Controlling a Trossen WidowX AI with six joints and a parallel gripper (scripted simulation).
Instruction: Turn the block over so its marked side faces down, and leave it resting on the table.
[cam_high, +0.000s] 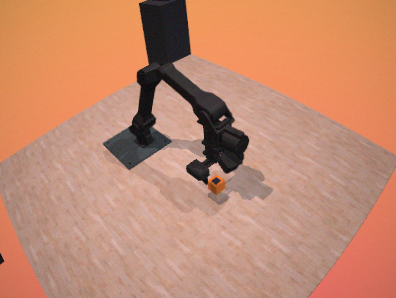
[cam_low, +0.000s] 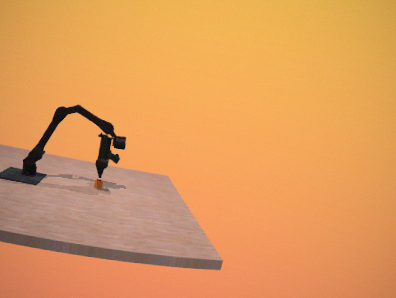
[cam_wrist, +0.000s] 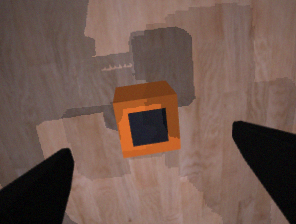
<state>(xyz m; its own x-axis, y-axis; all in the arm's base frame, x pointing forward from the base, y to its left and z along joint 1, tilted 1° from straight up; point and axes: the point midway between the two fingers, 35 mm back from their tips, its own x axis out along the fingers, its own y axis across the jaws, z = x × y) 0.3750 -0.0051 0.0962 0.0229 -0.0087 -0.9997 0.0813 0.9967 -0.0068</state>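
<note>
The block is 3 cm below my gripper tip.
</note>
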